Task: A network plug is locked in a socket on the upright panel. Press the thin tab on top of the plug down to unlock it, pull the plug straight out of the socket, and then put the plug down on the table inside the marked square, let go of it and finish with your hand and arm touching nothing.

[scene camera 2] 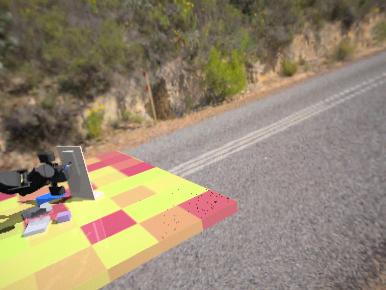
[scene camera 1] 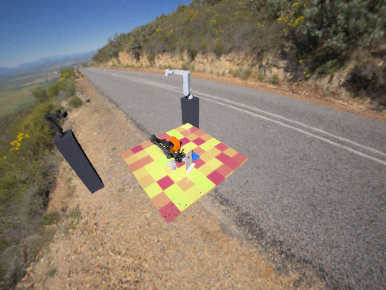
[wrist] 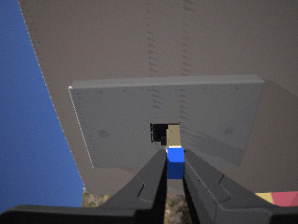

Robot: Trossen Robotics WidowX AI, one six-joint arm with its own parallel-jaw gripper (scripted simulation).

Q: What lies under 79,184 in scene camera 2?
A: A grey upright panel.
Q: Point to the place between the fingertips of the gripper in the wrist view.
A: At 173,157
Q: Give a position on a network plug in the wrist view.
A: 175,155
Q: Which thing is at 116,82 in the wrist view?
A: A grey upright panel.
